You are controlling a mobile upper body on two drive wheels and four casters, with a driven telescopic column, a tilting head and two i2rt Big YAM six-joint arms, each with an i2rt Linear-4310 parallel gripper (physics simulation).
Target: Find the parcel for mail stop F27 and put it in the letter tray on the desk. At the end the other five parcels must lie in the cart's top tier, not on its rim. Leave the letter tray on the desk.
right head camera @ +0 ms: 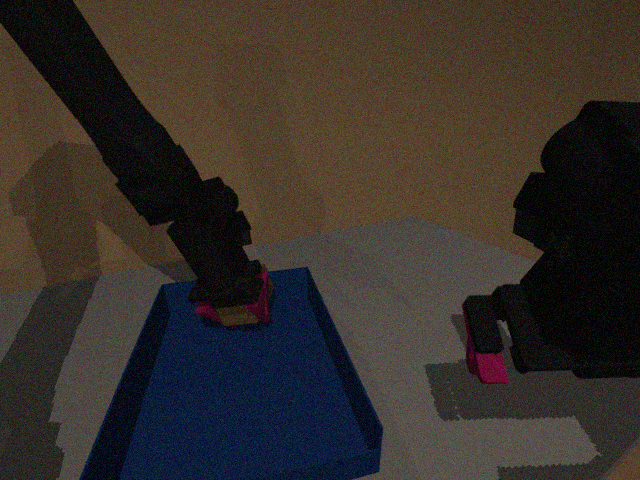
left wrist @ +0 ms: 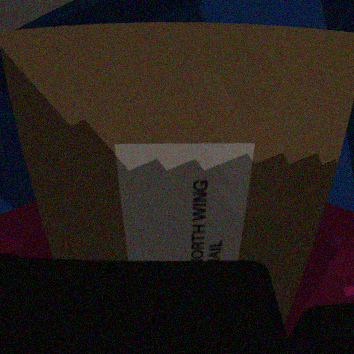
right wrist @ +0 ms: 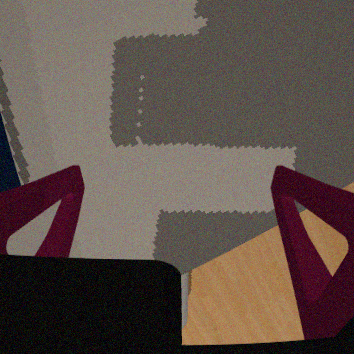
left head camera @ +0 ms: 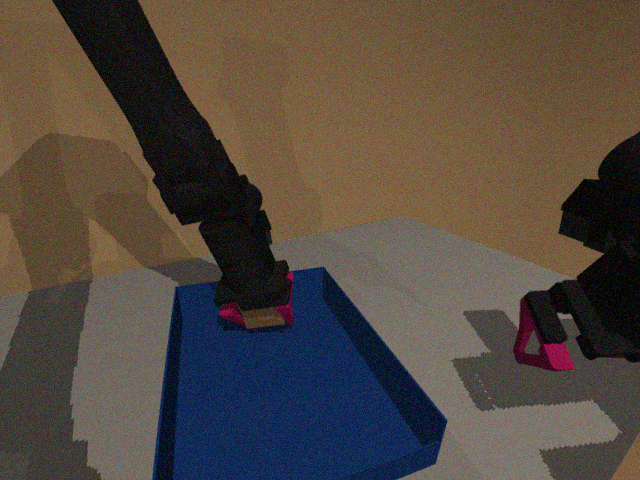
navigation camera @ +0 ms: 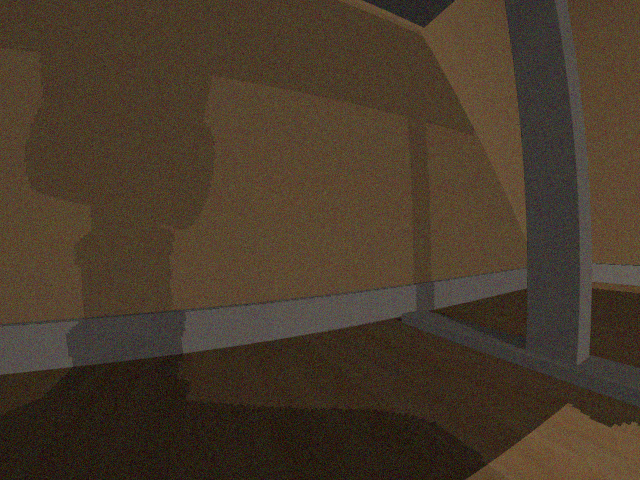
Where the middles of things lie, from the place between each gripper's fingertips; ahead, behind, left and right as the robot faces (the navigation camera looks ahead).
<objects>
I see the blue letter tray (left head camera: 327,390) 30 cm to the left of my right hand, 9 cm ahead of it and 7 cm below it.
Now: the blue letter tray 100 mm behind my left hand, 10 mm to the right of it and 20 mm above it.
</objects>
